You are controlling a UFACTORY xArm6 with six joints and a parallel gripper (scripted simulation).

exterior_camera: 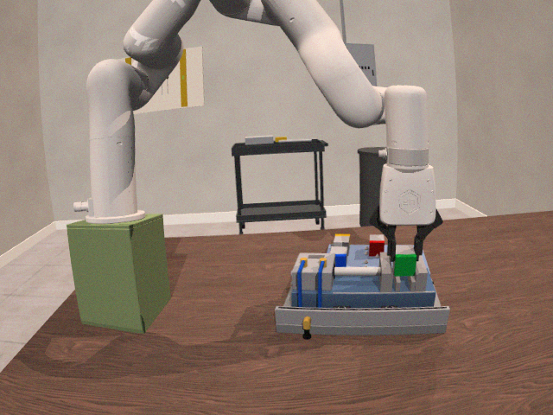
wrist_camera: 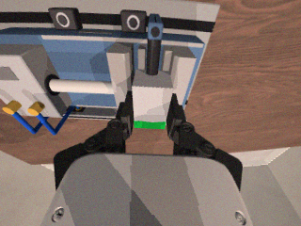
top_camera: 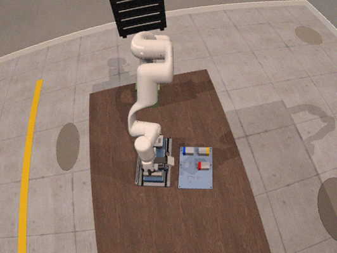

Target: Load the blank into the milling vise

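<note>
My gripper is now 2 cm above the green-ended blank. Round my hand: fixed jaw: 4 cm below, 3 cm ahead, 1 cm to the right; then moving jaw: 4 cm below, 3 cm behind, 1 cm to the left; then dark work stop rod: 4 cm to the left, 3 cm below, 2 cm ahead.
</note>
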